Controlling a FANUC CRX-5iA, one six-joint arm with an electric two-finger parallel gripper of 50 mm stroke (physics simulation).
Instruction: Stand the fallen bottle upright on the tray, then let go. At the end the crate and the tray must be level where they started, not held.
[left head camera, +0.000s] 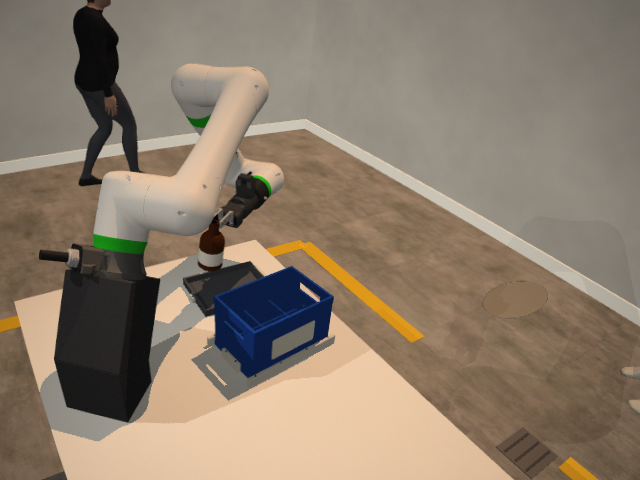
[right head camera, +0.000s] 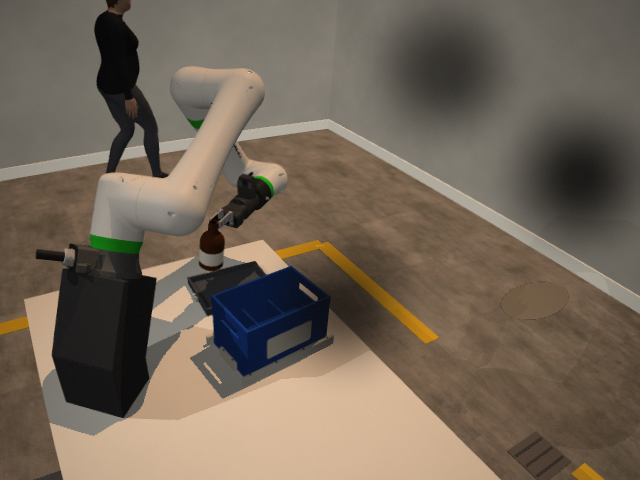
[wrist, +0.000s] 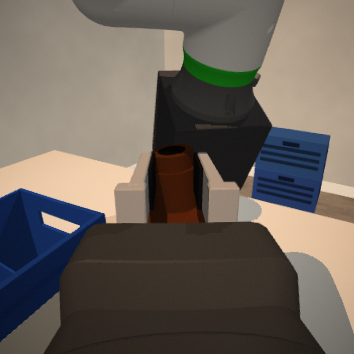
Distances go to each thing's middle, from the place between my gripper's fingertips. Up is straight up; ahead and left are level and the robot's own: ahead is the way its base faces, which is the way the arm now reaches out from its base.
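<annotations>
My gripper is 10 mm past the brown bottle (left head camera: 211, 248), and it sits 70 mm above it. Counted from my hand, the blue crate (left head camera: 263, 322) is 240 mm to the right, 60 mm ahead and 210 mm below. The dark grey tray (left head camera: 204, 286), measured from that same hand, is 50 mm to the left, 70 mm ahead and 280 mm below.
</annotations>
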